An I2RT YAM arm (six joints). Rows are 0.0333 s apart.
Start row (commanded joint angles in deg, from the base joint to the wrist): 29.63 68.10 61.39 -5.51 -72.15 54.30
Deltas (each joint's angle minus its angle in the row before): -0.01 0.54 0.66 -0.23 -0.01 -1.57; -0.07 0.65 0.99 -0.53 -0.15 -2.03; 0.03 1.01 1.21 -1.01 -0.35 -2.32; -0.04 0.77 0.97 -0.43 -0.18 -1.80; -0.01 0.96 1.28 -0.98 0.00 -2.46; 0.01 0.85 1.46 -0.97 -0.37 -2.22; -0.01 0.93 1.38 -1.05 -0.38 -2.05
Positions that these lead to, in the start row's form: 29.62 68.64 62.05 -5.74 -72.16 52.73; 29.55 69.29 63.04 -6.27 -72.31 50.70; 29.58 70.30 64.25 -7.28 -72.66 48.38; 29.54 71.07 65.22 -7.71 -72.84 46.58; 29.53 72.03 66.50 -8.69 -72.84 44.12; 29.54 72.88 67.96 -9.66 -73.21 41.90; 29.53 73.81 69.34 -10.71 -73.59 39.85
